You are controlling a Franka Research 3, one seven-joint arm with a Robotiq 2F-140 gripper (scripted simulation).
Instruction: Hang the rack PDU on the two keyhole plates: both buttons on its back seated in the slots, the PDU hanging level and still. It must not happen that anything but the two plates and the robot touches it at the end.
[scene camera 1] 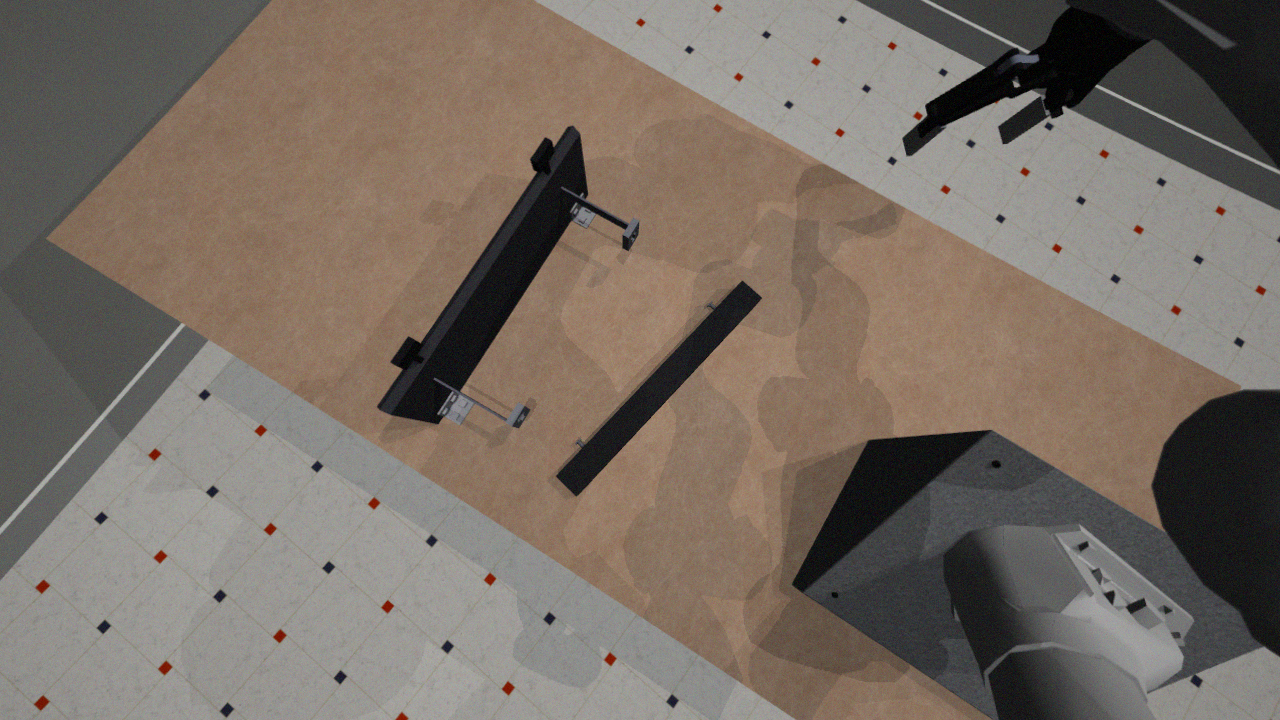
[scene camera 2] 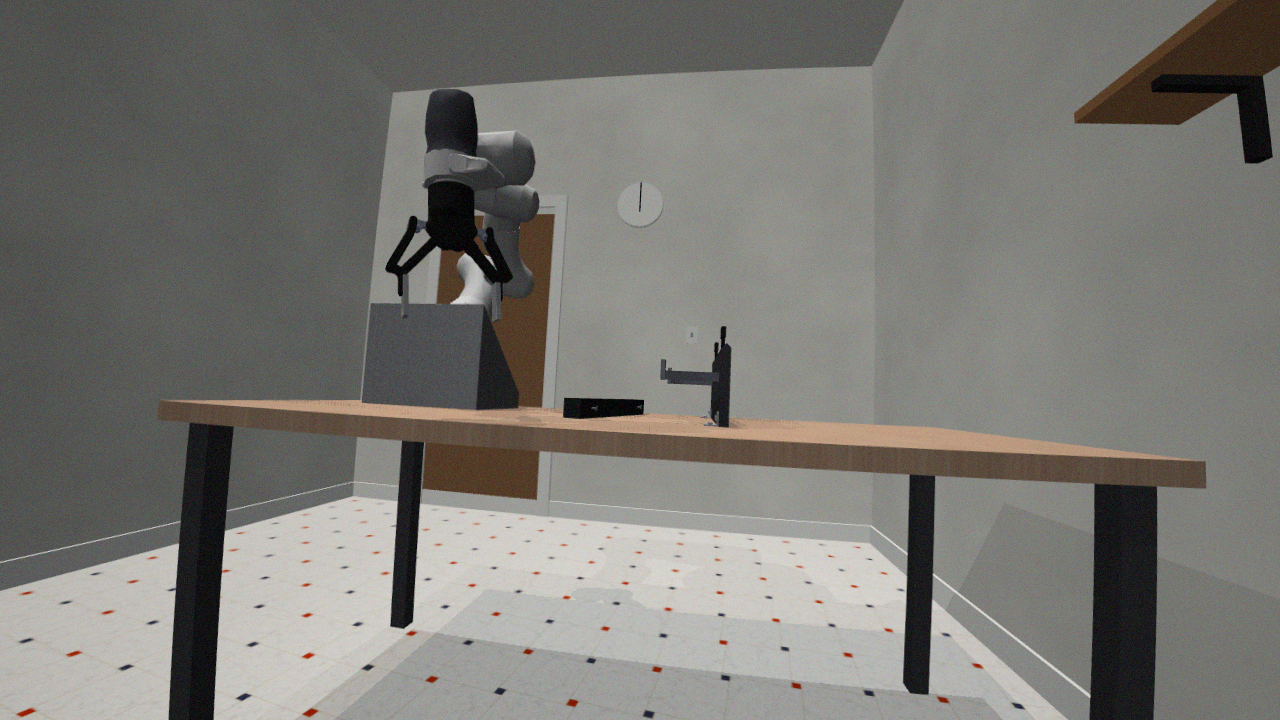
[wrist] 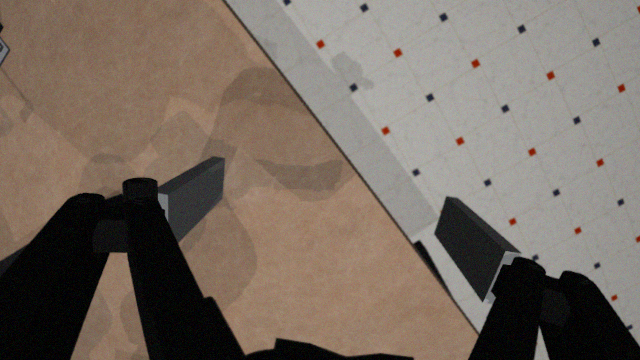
Path:
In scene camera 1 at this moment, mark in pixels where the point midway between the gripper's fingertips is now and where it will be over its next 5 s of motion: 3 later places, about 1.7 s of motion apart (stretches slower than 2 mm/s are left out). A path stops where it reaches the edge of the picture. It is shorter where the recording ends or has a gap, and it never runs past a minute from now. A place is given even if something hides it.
My gripper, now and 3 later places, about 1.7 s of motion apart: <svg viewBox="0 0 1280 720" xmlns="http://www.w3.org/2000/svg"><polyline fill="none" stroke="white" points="955,141 789,178 736,242 706,285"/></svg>

